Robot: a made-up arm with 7 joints.
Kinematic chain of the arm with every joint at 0, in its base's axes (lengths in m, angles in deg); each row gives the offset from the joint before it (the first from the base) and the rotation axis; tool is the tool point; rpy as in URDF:
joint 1: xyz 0 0 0.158 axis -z
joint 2: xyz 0 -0.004 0.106 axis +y
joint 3: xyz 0 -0.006 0.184 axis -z
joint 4: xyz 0 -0.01 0.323 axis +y
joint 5: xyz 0 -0.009 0.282 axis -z
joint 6: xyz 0 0 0.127 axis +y
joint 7: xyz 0 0 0.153 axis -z
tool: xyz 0 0 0 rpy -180 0 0
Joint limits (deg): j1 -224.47..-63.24 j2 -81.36..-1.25 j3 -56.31..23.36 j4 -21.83..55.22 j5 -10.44..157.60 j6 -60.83..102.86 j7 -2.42..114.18
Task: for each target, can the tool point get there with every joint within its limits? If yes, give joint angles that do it. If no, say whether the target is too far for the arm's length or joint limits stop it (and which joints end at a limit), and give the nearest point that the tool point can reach.
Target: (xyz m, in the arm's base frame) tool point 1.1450 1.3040 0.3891
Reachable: no: too far | nearest point 0.7121 0.7886 0.3624 | short by 0.674 m
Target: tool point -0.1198 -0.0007 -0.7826
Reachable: no: joint limits stop it (at a limit: joint 1, joint 2, joint 4, joint 5, joint 6) | nearest point -0.3951 -0.7372 0.1116 | short by 1.191 m
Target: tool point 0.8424 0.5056 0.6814
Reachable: yes | joints -208.87 -64.92 -22.31 -2.84 28.31 -7.44 75.96
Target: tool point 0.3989 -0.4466 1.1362
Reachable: yes | joints -126.77 -38.72 -38.34 4.65 96.88 24.86 41.07
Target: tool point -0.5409 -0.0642 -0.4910
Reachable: no: joint limits stop it (at a limit: joint 1, joint 2, joint 3, joint 4, joint 5, joint 6) | nearest point -0.4000 -0.7346 0.1123 | short by 0.913 m
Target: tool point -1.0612 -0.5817 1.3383
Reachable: no: too far | nearest point -0.5490 -0.4572 0.9701 | short by 0.643 m
